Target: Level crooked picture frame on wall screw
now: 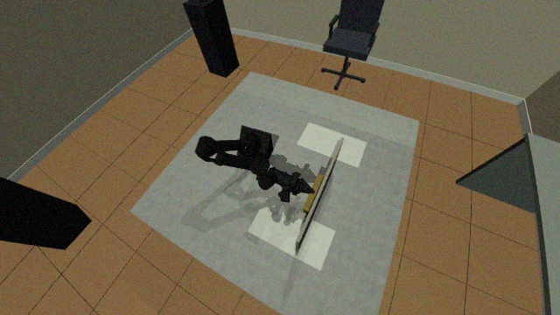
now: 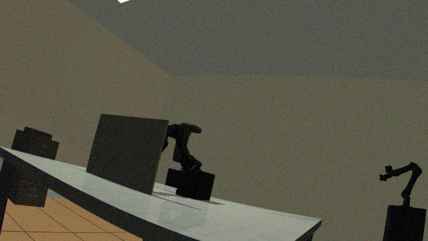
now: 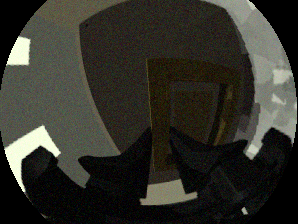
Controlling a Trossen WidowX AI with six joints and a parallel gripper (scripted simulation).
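Right now my gripper tip is 5 cm above the picture frame and 1 cm to the right of it. The rest, counted from my gripper tip: thin upright wall panel (7 cm below, 2 cm to the left, 1 cm ahead).
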